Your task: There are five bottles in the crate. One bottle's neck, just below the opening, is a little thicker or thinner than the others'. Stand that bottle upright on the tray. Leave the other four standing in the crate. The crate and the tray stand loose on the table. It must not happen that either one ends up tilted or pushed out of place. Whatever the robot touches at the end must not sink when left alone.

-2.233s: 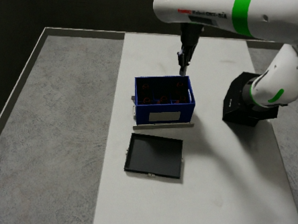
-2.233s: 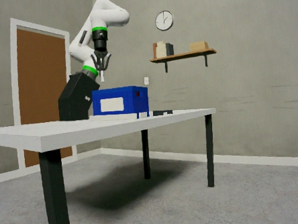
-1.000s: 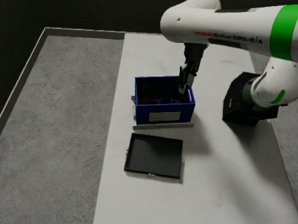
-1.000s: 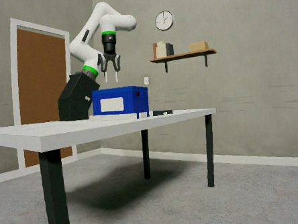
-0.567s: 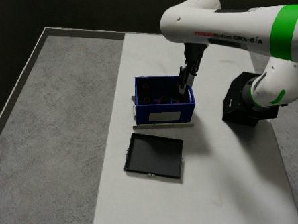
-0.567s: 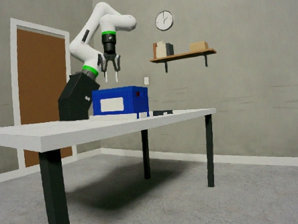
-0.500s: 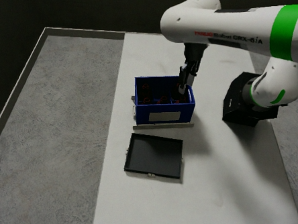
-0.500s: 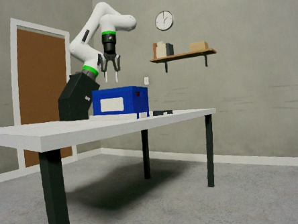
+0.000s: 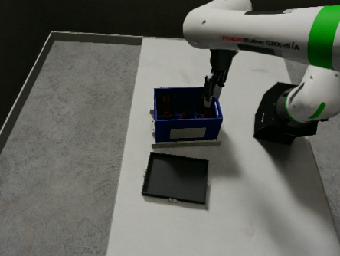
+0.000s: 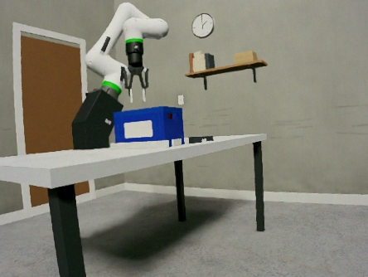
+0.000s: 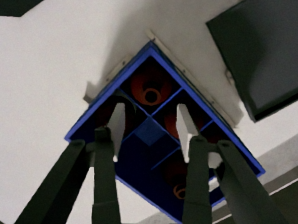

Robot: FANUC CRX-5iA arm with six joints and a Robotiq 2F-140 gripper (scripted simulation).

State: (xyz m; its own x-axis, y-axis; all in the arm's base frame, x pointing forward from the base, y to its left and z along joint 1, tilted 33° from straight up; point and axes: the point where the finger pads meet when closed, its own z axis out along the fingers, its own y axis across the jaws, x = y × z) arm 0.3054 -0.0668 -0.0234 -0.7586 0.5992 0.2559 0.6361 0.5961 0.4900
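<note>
Now: hand 9 cm short of the crate, 4 cm to the left of it and 17 cm above it. Round my hand: dark tray 13 cm ahead, 23 cm to the left, 24 cm below.
</note>
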